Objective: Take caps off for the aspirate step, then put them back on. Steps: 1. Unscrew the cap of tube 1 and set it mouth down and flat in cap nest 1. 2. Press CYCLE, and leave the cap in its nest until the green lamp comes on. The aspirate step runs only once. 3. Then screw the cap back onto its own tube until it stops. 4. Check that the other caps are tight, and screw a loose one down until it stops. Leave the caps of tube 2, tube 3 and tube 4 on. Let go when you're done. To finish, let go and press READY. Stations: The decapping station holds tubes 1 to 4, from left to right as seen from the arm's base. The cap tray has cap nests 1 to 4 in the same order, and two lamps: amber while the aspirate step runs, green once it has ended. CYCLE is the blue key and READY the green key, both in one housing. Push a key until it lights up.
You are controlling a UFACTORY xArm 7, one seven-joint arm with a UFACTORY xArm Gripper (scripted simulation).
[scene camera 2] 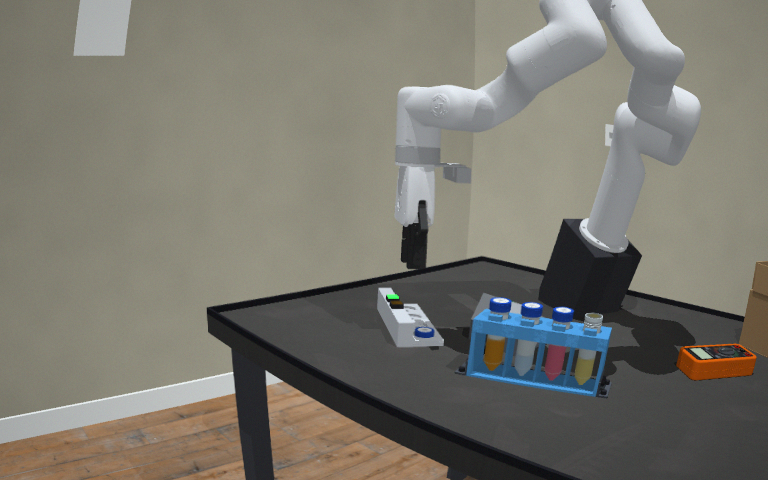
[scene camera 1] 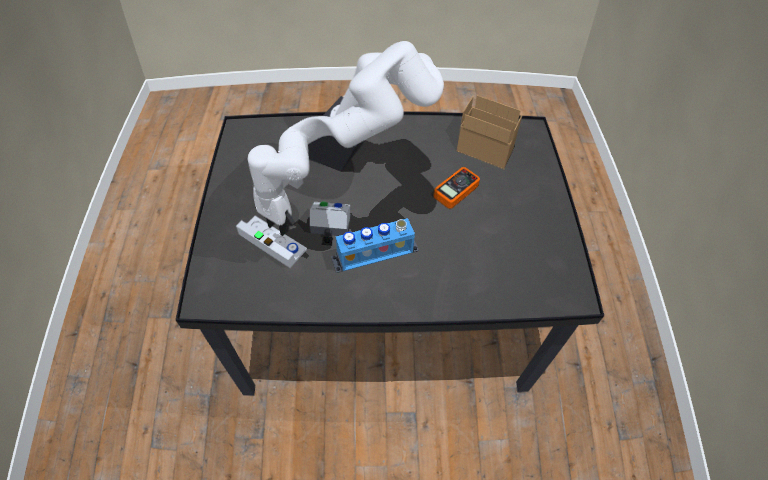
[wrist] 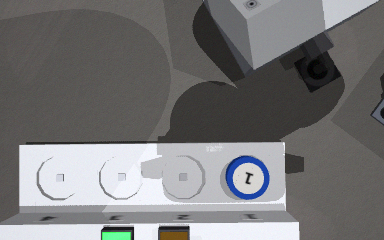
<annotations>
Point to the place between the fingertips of my gripper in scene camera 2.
412,265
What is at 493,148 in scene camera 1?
A cardboard box.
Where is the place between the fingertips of my gripper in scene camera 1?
At 278,228
</annotations>
